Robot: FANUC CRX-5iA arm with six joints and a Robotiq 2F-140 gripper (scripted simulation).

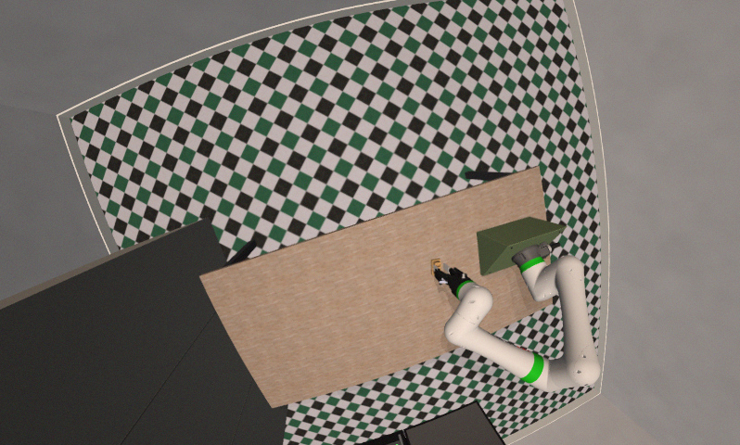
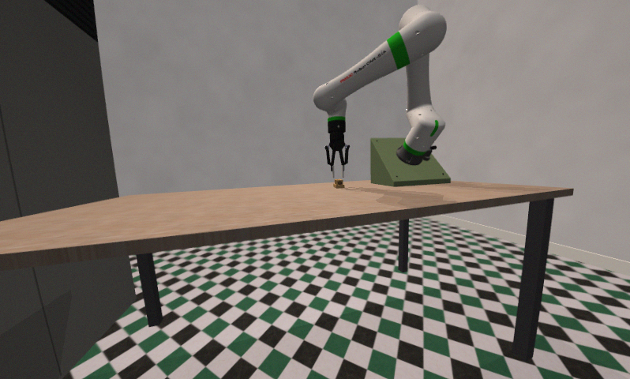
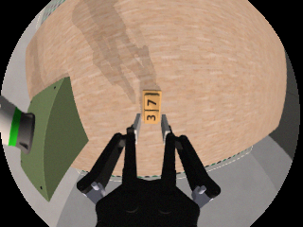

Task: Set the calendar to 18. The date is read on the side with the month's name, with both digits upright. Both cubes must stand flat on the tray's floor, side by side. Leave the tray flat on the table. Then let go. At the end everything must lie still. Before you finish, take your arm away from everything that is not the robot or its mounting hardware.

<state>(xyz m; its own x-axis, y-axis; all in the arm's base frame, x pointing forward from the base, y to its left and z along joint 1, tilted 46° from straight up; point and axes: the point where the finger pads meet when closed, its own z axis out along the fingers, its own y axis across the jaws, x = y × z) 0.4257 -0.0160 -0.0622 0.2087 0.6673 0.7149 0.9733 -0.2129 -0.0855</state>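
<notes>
The tray lies 2 cm to the left of my hand and 7 cm below it.
</notes>
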